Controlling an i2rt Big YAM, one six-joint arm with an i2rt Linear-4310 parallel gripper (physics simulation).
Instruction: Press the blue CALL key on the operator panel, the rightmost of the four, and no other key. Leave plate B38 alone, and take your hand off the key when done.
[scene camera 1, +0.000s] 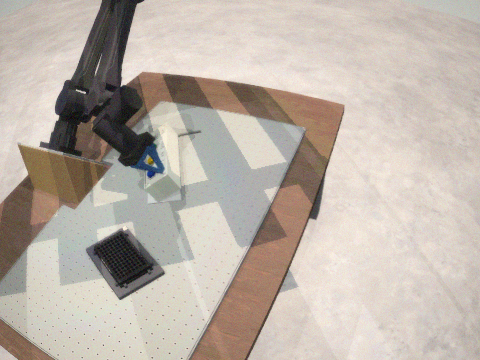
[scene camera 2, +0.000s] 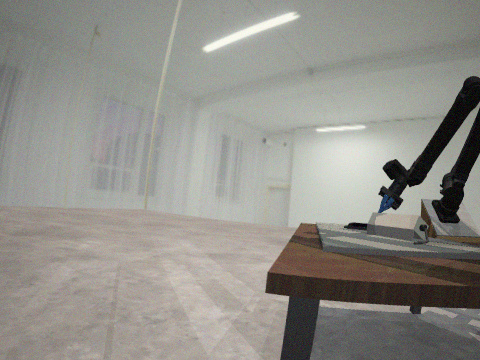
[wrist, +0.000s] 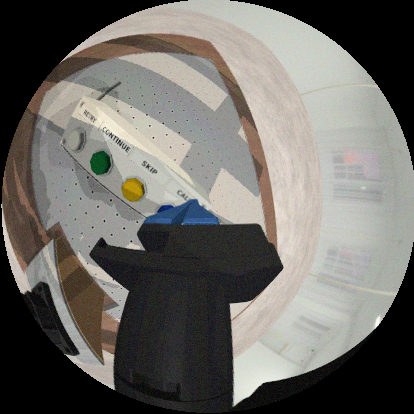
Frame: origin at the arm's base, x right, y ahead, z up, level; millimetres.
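Seen in the pictures: gripper, between the fingertips: (scene camera 1: 163, 171) (scene camera 2: 378, 214) (wrist: 194, 203); arm's base, origin of its link: (scene camera 1: 60, 152) (scene camera 2: 444, 212).
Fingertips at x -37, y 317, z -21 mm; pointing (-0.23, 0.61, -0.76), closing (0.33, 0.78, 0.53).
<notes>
Offsets run from my fingertips to a thing's top centre. "pt": to the spot under its first point. Level surfaces: height alone.
The operator panel @[dy -47, dx -77, dz +6 mm] (scene camera 1: 172, 150) (scene camera 2: 395, 224) (wrist: 170, 181) is a pale wedge box with four keys in a row. The blue CALL key @[dy -32, dx -1, dz -4 mm] (scene camera 1: 150, 174) (wrist: 165, 208) is at the row's end, partly hidden behind the fingers in the wrist view. The yellow SKIP key @[dy -55, dx -45, dz -4 mm] (wrist: 133, 189) is beside it, then the green CONTINUE key @[dy -79, dx -89, dz -4 mm] (wrist: 100, 163) and the whitish RETRY key @[dy -102, dx -134, dz -4 mm] (wrist: 76, 139). My gripper (scene camera 1: 161, 171) (scene camera 2: 381, 212) (wrist: 194, 203) is shut and empty, its blue tips close over the CALL end; contact with the key cannot be told. A dark gridded plate @[dy -8, dx +225, dz -52 mm] (scene camera 1: 122, 257), presumably B38, lies apart; its label is unreadable.
The panel and plate are on a perforated grey board @[dz -78 mm] (scene camera 1: 220, 280) on a wooden table @[dz -91 mm] (scene camera 1: 270, 265). An upright tan board (scene camera 1: 60, 175) stands near the arm's base. A thin dark rod @[pt dy -51, dx -257, dz -72 mm] (scene camera 1: 190, 132) (wrist: 110, 90) sticks out behind the panel's RETRY end.
</notes>
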